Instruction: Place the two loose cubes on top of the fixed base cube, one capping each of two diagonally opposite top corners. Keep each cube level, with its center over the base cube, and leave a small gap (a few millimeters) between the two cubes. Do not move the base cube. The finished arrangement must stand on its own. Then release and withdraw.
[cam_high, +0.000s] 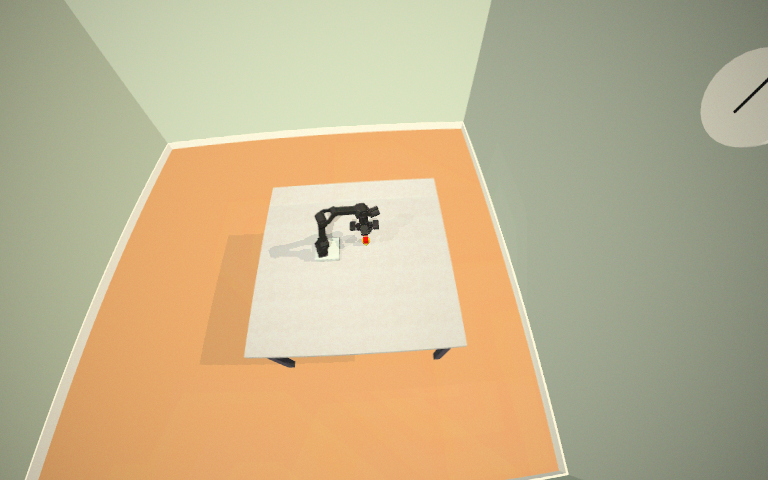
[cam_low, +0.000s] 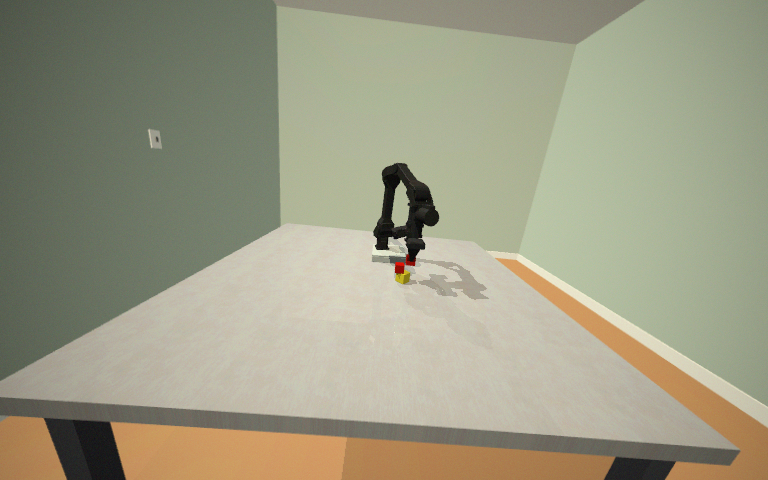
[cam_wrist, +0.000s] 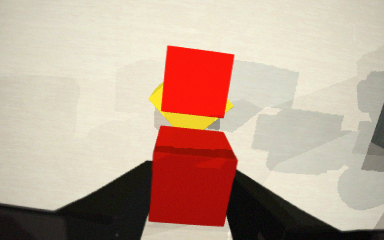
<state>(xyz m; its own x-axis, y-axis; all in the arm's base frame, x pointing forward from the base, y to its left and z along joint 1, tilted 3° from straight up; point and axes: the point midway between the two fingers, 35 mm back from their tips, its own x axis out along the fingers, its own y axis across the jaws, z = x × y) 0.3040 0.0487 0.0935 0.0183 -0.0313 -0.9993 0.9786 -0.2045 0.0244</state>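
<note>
The yellow base cube lies 7 cm below my gripper tip and 2 cm to the right of it.
</note>
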